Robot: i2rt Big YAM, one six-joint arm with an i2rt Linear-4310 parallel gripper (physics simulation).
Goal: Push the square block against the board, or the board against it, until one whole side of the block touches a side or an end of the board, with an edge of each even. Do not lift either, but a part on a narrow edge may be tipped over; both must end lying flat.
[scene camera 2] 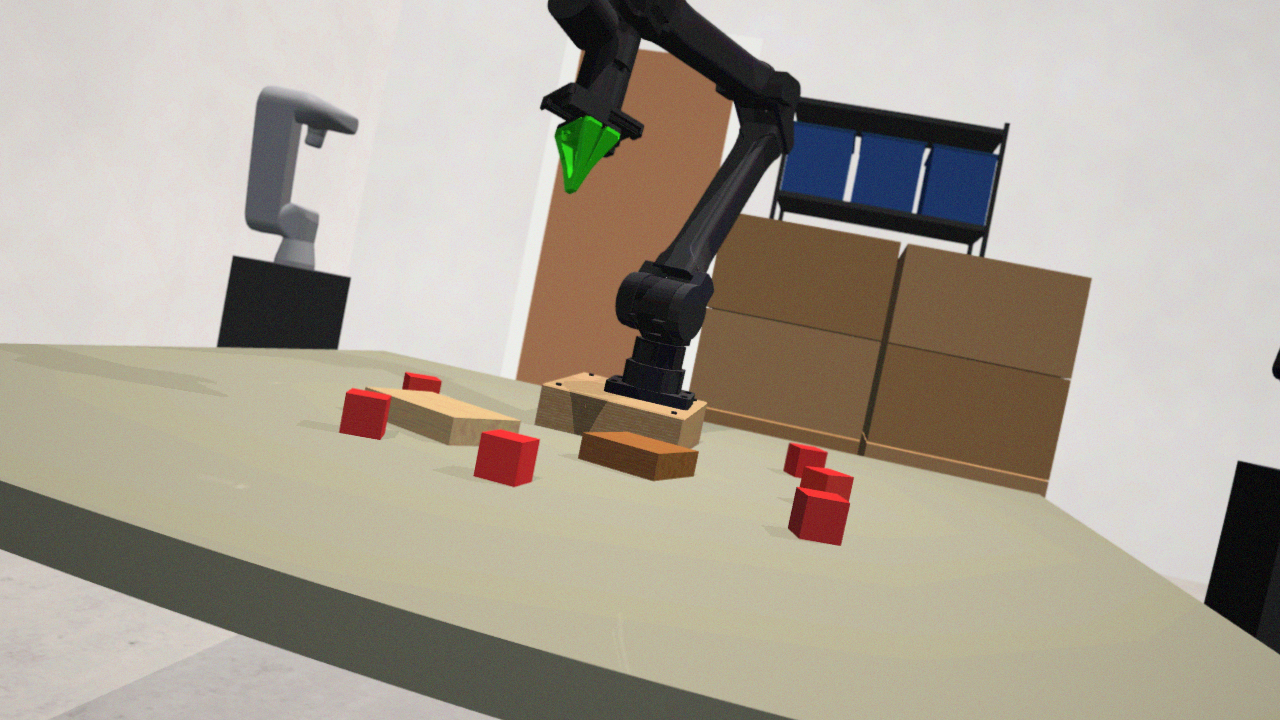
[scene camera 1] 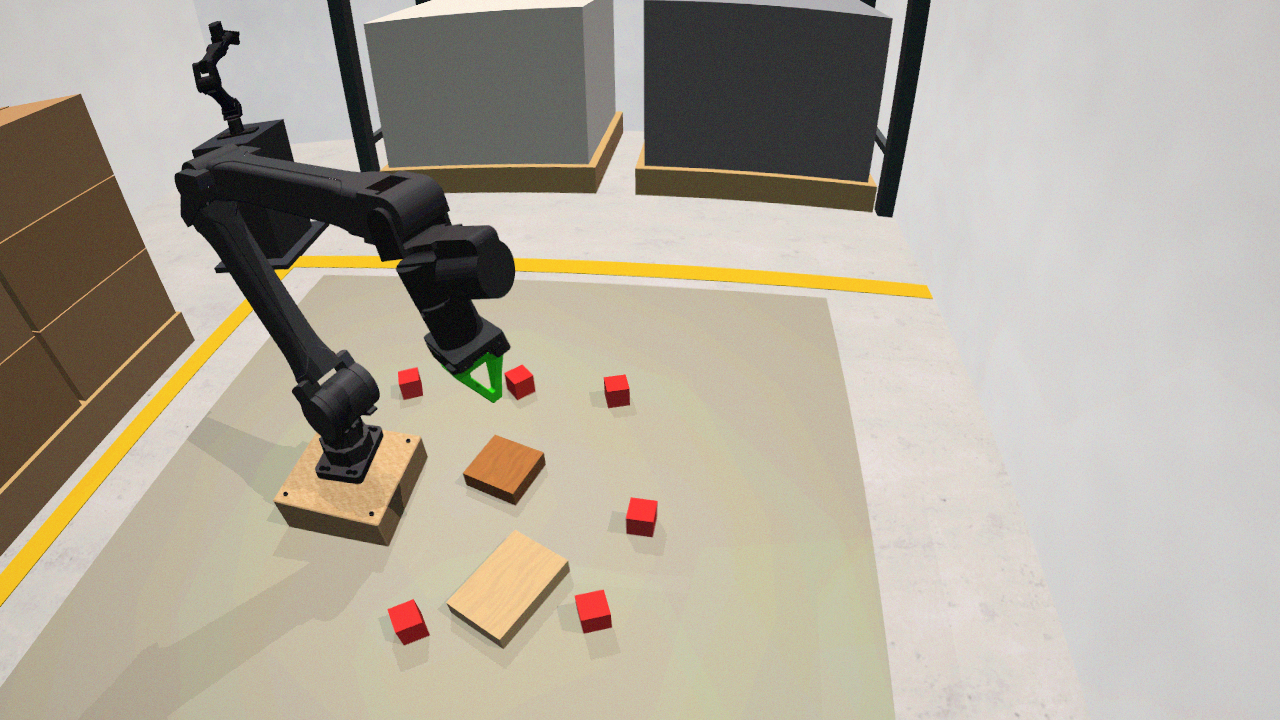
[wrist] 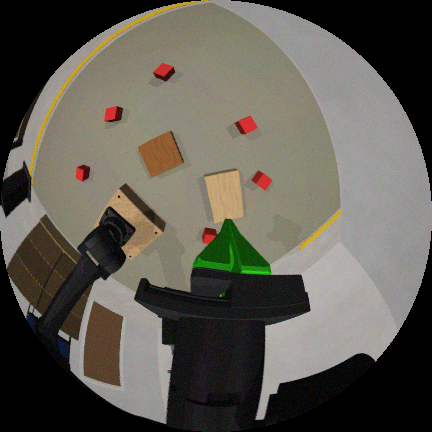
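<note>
The square block, darker brown wood, lies flat in front of the robot's base. The board, pale wood and longer, also lies flat. A gap separates them, and in the wrist view their sides are turned at an angle to each other. My gripper, with green fingers, is shut and empty. It hangs high above the table, clear of both parts. In the wrist view its tips overlap the board's near end in the picture.
A red cube and another stand on the board's outer side. A third stands across the board. Further red cubes stand beyond the block. The arm's wooden base is near the block.
</note>
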